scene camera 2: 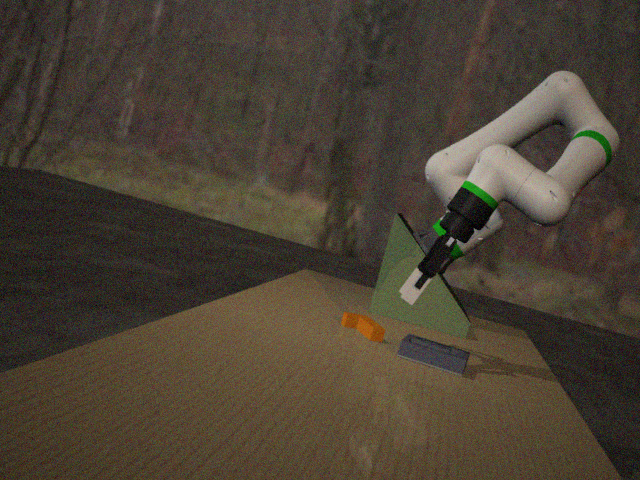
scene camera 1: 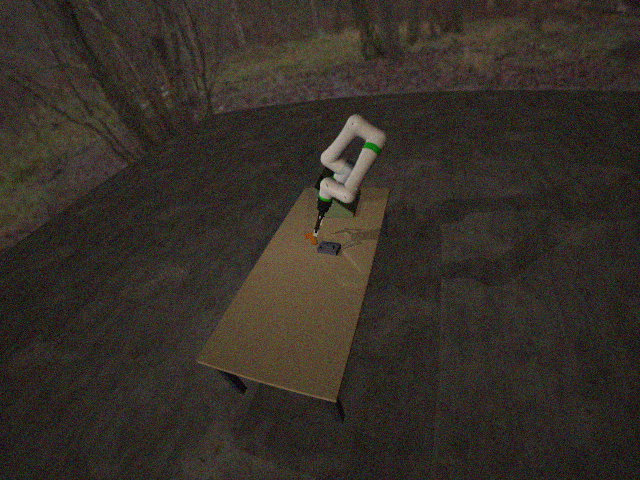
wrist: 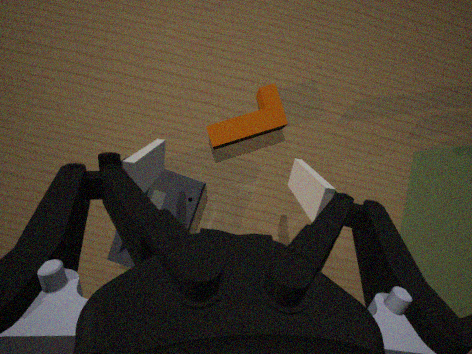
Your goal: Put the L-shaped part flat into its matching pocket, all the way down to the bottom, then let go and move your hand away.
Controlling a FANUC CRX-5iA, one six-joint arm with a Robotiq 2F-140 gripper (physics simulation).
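Pixels of known places: gripper, fingertip midpoint: [scene camera 2: 405, 298] [scene camera 1: 317, 230] [wrist: 229, 163]; arm's base, origin of the base link: [scene camera 2: 426, 254].
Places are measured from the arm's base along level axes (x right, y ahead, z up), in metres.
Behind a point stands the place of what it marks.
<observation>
The orange L-shaped part [scene camera 1: 311, 238] @(x 0.070, y 0.465, z -0.153 m) [scene camera 2: 364, 327] @(x 0.083, y 0.464, z -0.167 m) [wrist: 249, 127] @(x 0.073, y 0.443, z -0.153 m) lies on the table, apart from the dark grey block with the pocket [scene camera 1: 329, 248] @(x -0.084, y 0.539, z -0.167 m) [scene camera 2: 433, 354] @(x -0.077, y 0.585, z -0.156 m) [wrist: 172, 186] @(x -0.029, y 0.527, z -0.147 m). In the wrist view the part is beyond the fingertips and roughly between them sideways. My gripper [scene camera 1: 315, 233] @(x 0.014, y 0.458, z -0.078 m) [scene camera 2: 410, 290] @(x 0.014, y 0.458, z -0.078 m) [wrist: 229, 163] @(x 0.014, y 0.458, z -0.078 m) is open and empty, with its pale pads wide apart. It hangs above the table near the part and the block. In the wrist view the left finger covers much of the block, and its pocket is mostly hidden.
A green wedge-shaped panel [scene camera 1: 341, 209] @(x -0.081, y 0.161, z -0.104 m) [scene camera 2: 408, 299] [wrist: 442, 225] @(x 0.000, y 0.165, z -0.119 m) stands by the arm's base, behind the part and the block in the second scene view, and on the right in the wrist view. The wooden table [scene camera 1: 289, 320] @(x -0.020, y 1.133, z -0.183 m) [scene camera 2: 232, 392] @(x 0.182, y 1.058, z -0.183 m) [wrist: 100, 60] @(x 0.130, y 0.687, z -0.183 m) carries all of these.
</observation>
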